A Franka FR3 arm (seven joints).
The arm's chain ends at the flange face. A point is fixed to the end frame.
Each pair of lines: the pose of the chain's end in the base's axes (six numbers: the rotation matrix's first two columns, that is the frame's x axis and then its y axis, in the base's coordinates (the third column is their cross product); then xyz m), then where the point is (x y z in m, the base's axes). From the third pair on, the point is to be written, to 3 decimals.
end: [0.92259 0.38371 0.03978 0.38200 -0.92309 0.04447 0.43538 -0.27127 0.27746]
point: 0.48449 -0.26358 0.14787
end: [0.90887 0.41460 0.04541 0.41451 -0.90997 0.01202 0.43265 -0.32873 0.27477]
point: 0.48037 -0.31519 0.14514
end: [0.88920 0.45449 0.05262 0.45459 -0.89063 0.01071 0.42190 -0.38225 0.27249]
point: 0.470 -0.366 0.143
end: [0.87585 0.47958 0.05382 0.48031 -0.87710 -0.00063 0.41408 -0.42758 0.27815]
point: 0.461 -0.409 0.149
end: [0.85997 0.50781 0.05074 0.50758 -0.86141 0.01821 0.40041 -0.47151 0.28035]
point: 0.447 -0.453 0.151
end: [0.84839 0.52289 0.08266 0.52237 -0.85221 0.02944 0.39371 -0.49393 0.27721]
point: 0.445 -0.474 0.150
